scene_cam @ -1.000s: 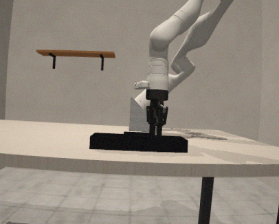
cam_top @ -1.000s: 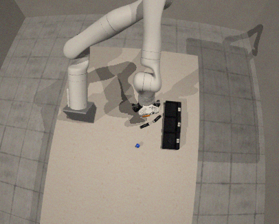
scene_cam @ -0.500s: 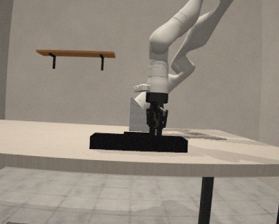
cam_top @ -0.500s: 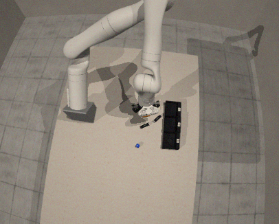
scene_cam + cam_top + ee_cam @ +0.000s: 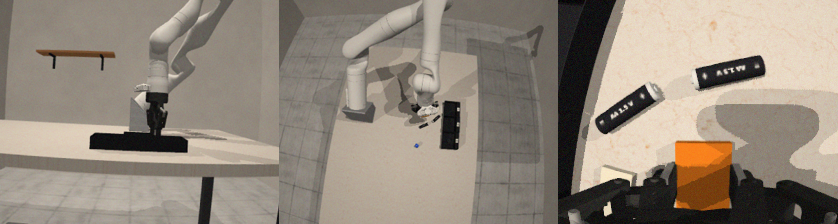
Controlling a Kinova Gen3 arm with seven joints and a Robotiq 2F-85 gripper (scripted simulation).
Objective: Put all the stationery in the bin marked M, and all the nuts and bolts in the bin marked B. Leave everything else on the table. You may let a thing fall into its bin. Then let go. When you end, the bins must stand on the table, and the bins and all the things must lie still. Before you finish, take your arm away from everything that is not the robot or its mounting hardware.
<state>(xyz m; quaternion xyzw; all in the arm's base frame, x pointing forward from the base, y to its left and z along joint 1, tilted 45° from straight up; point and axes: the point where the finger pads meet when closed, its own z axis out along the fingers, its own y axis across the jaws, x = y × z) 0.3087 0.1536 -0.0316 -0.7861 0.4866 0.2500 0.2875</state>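
Right now the black bin row is 150 mm ahead of my hand and 40 mm to the right of it. Round my hand: small blue piece: 190 mm to the right, 10 mm below, 10 mm ahead; then orange block: 20 mm below; then small cream piece: 50 mm to the left, 50 mm ahead, 20 mm below.
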